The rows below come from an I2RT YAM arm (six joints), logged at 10 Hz.
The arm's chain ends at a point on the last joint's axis. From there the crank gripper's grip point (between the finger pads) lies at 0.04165 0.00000 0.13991 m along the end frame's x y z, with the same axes.
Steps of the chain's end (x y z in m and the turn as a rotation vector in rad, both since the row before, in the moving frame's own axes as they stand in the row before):
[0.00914 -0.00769 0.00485 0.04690 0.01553 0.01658]
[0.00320 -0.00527 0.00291 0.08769 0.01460 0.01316]
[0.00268 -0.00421 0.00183 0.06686 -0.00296 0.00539]
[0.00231 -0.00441 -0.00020 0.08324 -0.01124 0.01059]
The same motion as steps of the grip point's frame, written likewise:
[0.01136 -0.01353 0.00405 0.04690 0.01553 0.01658]
[0.00531 -0.01693 0.00177 0.08769 0.01460 0.01316]
[0.00229 -0.01334 0.00165 0.06686 -0.00296 0.00539]
[0.00080 -0.01563 -0.00021 0.08324 -0.01124 0.01059]

